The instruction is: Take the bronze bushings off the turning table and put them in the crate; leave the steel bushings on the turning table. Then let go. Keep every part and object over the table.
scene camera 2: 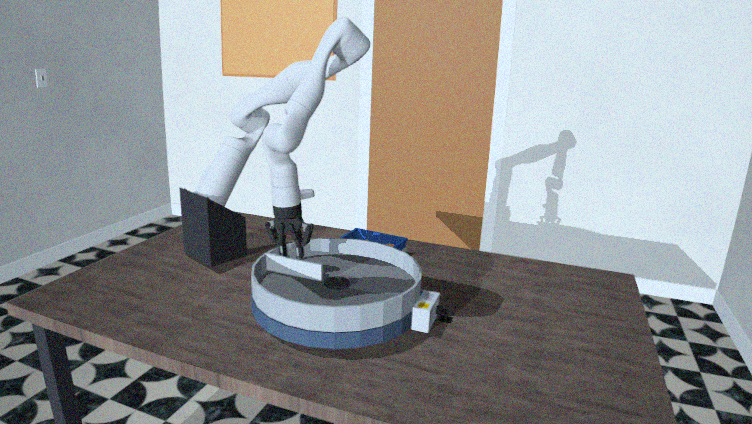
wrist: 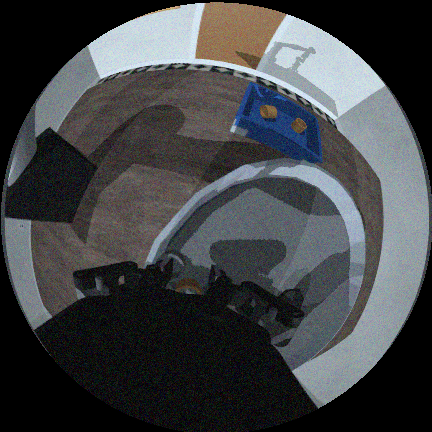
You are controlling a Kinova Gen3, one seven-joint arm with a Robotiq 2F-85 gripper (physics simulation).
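Places are measured from the arm's base along level axes (x right, y ahead, z up), in centimetres.
Where they show: gripper, between the fingertips: (wrist: pixel 190 269); arm's base, origin of its link: (scene camera 2: pixel 210 201).
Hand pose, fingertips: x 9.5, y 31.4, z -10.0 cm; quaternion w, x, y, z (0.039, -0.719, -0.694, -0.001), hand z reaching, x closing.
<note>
Each offset is from my fingertips to the top centre of the thing. "pt": to the spot under its first point. Level surfaces: height alone.
My gripper (scene camera 2: pixel 292 255) (wrist: pixel 190 269) is open, pointing down inside the near-left part of the turning table (scene camera 2: pixel 337 318) (wrist: pixel 357 240), close to its wall. In the wrist view a bronze bushing @[dx +3.4, dy -0.1, dz +0.2 cm] (wrist: pixel 188 287) shows partly between the open fingers; the gripper body hides the rest of it. A grey curved shape beside the left finger may be a steel bushing, but I cannot tell. The blue crate @[dx -28.6, dy +14.1, dz -2.6 cm] (scene camera 2: pixel 402 243) (wrist: pixel 280 142) stands behind the turning table. Two bronze bushings lie in it, one @[dx -30.5, dy +11.2, dz -3.9 cm] (wrist: pixel 268 111) towards the left and one @[dx -30.6, dy +19.8, dz -4.5 cm] (wrist: pixel 299 125) towards the right.
A white slanted guide plate @[pt dx +6.0, dy +3.4, dz +0.5 cm] (scene camera 2: pixel 294 266) crosses the turning table's left part, beside the fingers. A white box @[dx +8.3, dy +38.6, dz -1.8 cm] (scene camera 2: pixel 422 317) with a yellow mark sits at the turning table's right side. The arm's black base (scene camera 2: pixel 197 231) (wrist: pixel 50 180) stands at the left on the wooden table @[dz -7.6 cm] (scene camera 2: pixel 526 358).
</note>
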